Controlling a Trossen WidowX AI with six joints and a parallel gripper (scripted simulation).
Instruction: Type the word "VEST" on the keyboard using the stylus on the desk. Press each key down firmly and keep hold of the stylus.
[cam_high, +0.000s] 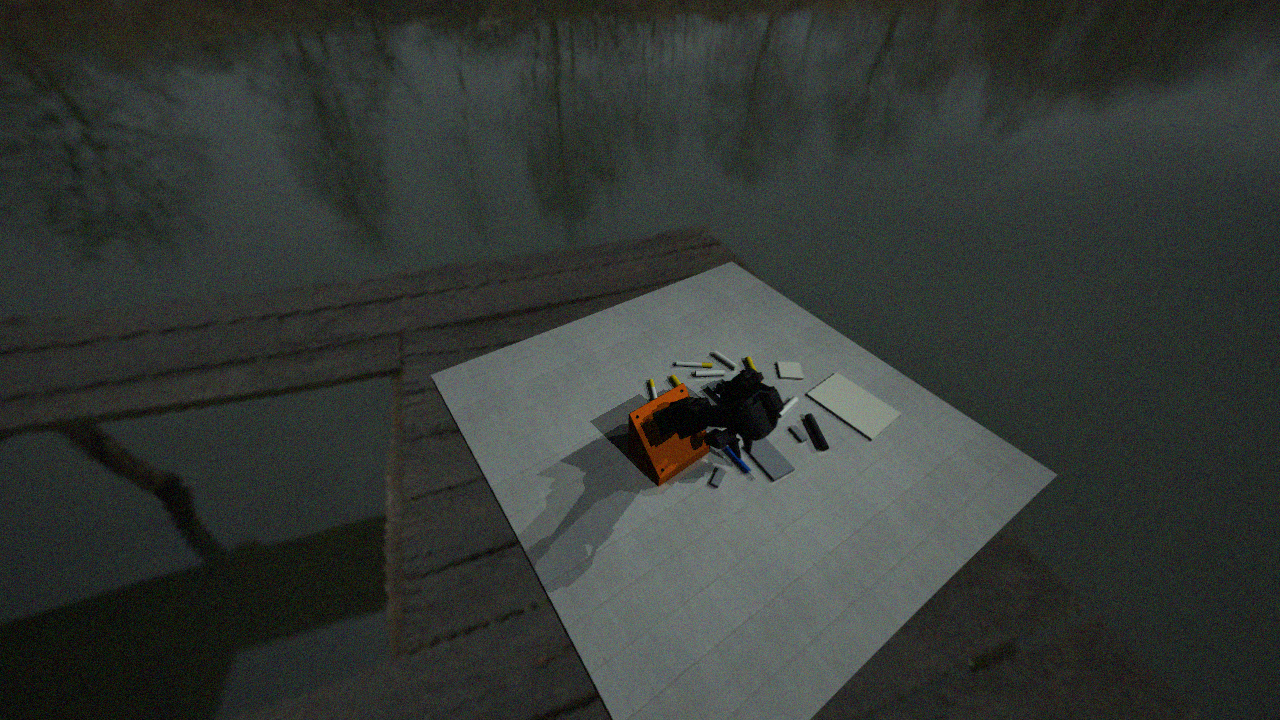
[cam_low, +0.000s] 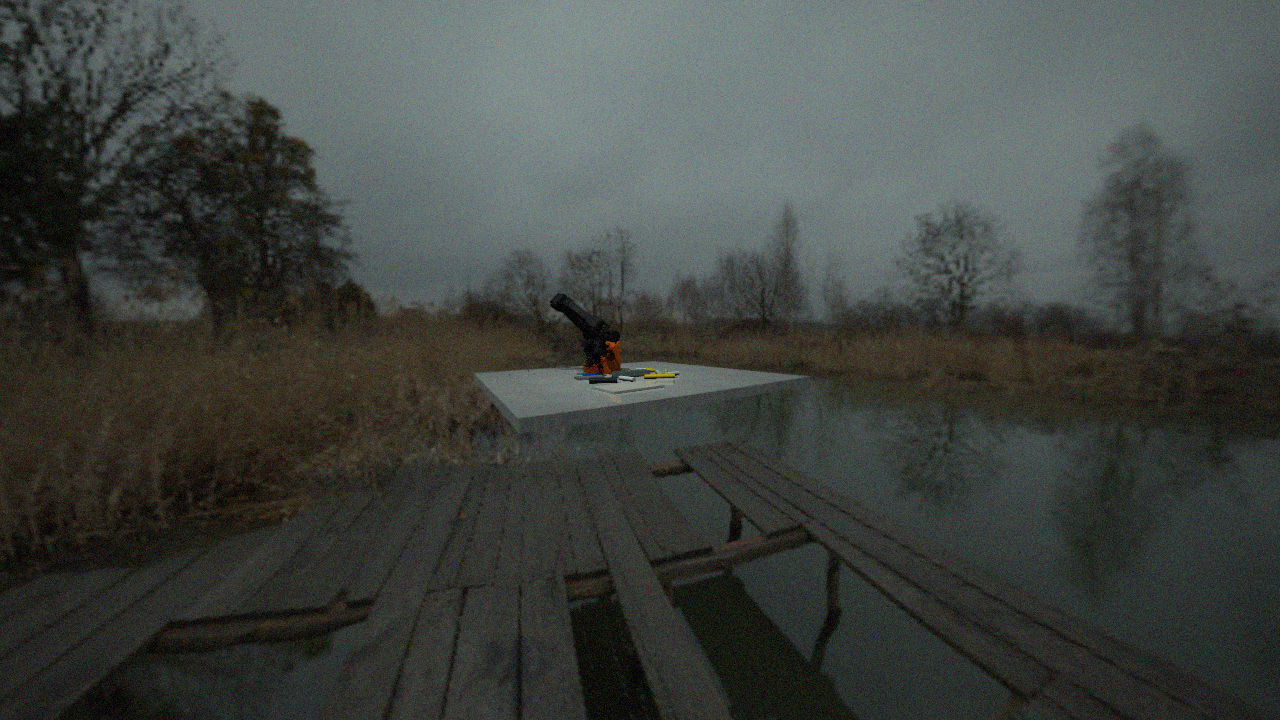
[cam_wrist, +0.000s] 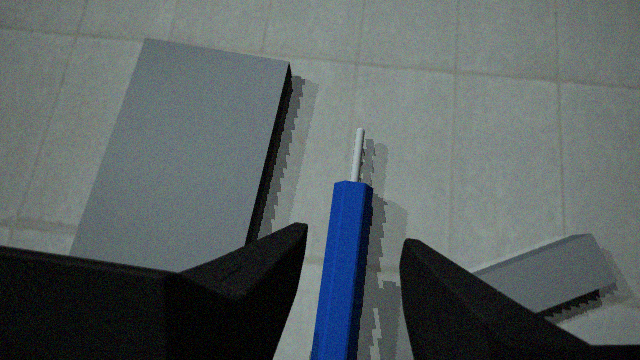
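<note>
Now: the blue stylus 10 mm to the right of my gripper tip and 40 mm below it. The rest, counted from my gripper tip: yellow stick 30 mm ahead, 300 mm to the left, 40 mm below; grey plate 80 mm ahead, 20 mm to the right, 40 mm below; black bar 260 mm ahead, 30 mm to the right, 40 mm below.
</note>
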